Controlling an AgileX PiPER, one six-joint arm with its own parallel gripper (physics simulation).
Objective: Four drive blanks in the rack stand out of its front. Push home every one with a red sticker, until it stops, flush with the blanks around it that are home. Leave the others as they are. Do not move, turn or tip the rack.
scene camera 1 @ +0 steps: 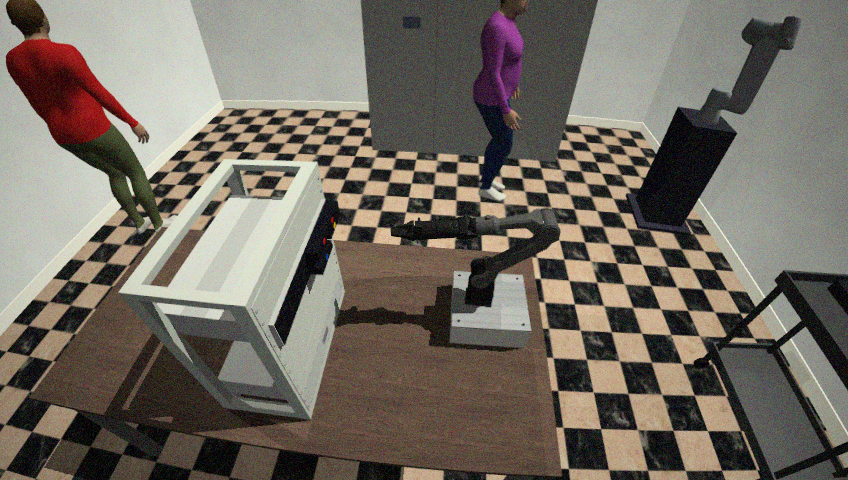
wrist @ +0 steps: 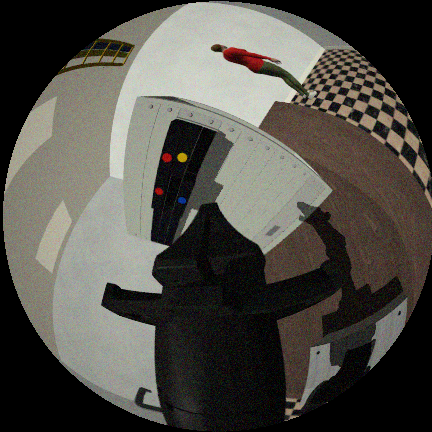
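Note:
The rack stands upright on the table, its pale front facing the arm. Black blanks stand out of its upper front. One red-stickered blank is beside a yellow-stickered blank. The other red-stickered blank is near a blue-stickered blank. How far each one stands out is hard to tell. My gripper is shut and empty, apart from the rack front, and hides part of it in the wrist view.
The arm's pale base block sits on the wooden table. A black cart stands at the right. Another arm on a dark pedestal stands at the back right. A person in red and one in purple stand beyond the table.

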